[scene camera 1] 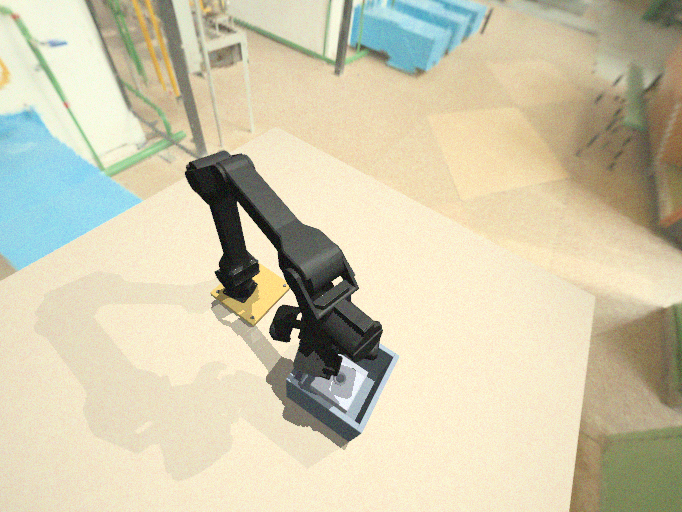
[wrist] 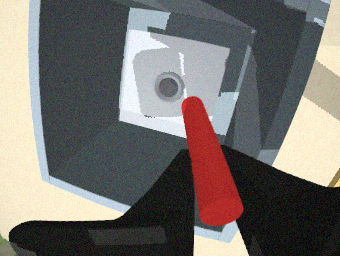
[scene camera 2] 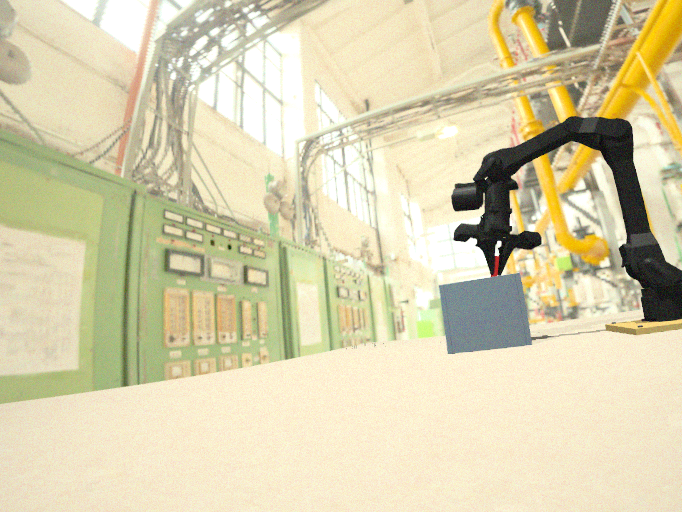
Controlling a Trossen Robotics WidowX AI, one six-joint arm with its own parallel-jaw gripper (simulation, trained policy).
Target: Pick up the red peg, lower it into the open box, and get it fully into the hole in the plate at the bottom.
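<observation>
The gripper is visible at [scene camera 1: 330,350], [scene camera 2: 495,275] and [wrist: 202,155]. Blue-grey box at [scene camera 1: 351,424], [scene camera 2: 489,313] and [wrist: 76,64]. Red peg at [wrist: 218,201]; scene camera 1 does not show it, as it is hidden there by the gripper. Pale plate at [scene camera 1: 341,395] and [wrist: 149,99]; scene camera 2 misses it, hidden by the blue-grey box.
</observation>
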